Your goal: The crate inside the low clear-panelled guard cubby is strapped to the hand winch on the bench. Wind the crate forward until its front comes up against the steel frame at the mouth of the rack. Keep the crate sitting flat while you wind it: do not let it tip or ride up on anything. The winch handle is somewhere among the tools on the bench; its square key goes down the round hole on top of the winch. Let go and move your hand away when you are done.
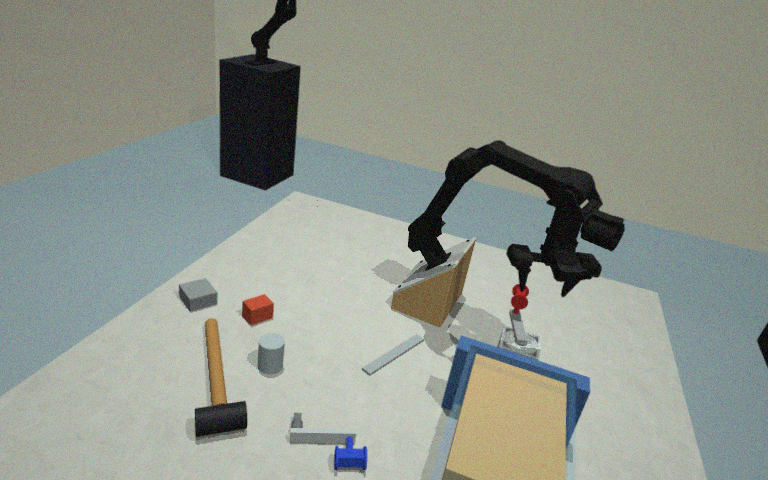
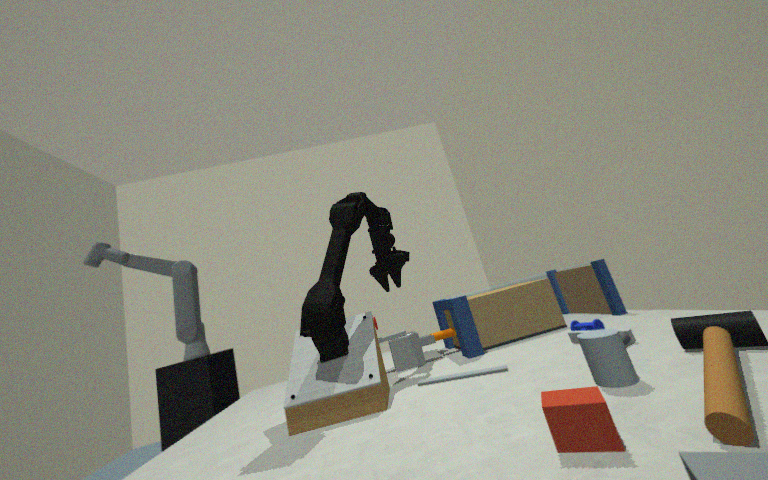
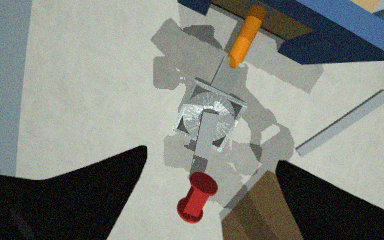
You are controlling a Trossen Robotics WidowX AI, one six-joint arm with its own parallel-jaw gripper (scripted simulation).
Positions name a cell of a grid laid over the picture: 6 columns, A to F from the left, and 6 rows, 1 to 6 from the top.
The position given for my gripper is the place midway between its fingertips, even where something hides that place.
Note:
My gripper (image 1: E4) is open and holds nothing. Also in view: a hammer (image 1: B6), a red block (image 2: E6), a grey block (image 1: B4), a red knob (image 3: C6) and a winch (image 2: D5).
My gripper is seen too in image 2 (image 2: D4) and in image 3 (image 3: D4). The winch also shows in image 1 (image 1: D5). Image 3 misses the hammer: it is out of frame. Image 3 does not show the grey block: it is out of frame.

